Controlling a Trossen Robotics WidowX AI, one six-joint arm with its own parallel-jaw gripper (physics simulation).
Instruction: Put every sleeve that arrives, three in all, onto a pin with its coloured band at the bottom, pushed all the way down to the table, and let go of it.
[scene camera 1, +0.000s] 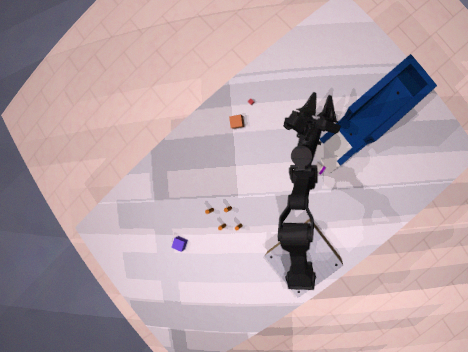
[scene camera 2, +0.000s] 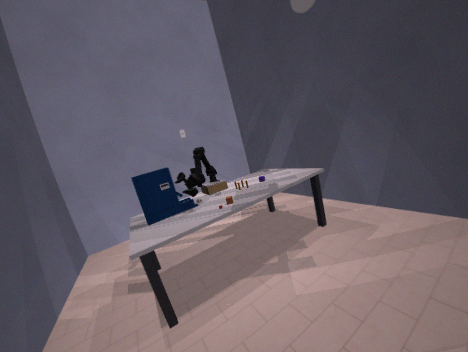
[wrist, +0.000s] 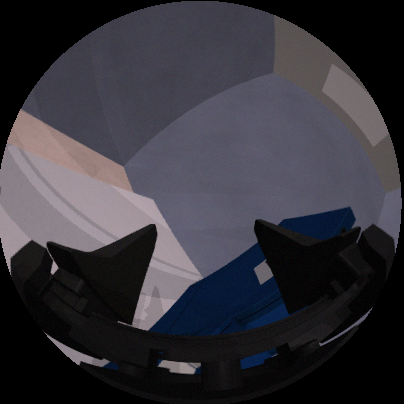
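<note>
A small magenta band (scene camera 1: 322, 170) shows on the table beside the arm, near the low end of the blue chute; the pale body of its sleeve is hard to make out against the table. Four upright orange pins (scene camera 1: 228, 209) (scene camera 2: 241, 185) stand in a group, with no sleeve visible on any of them. My gripper (scene camera 1: 322, 95) (scene camera 2: 180, 185) (wrist: 205, 227) is open and empty, raised above the table beside the chute, its fingers pointing away from the arm's base. No sleeve shows between the fingers in the wrist view.
The blue chute (scene camera 1: 385, 125) (scene camera 2: 156, 197) (wrist: 200, 305) stands right beside the gripper. An orange block (scene camera 1: 236, 121) (scene camera 2: 229, 200), a small red cube (scene camera 1: 251, 101) (scene camera 2: 220, 207) and a purple block (scene camera 1: 179, 244) (scene camera 2: 262, 178) lie on the table. A brown box-like base (scene camera 2: 215, 188) is near the arm.
</note>
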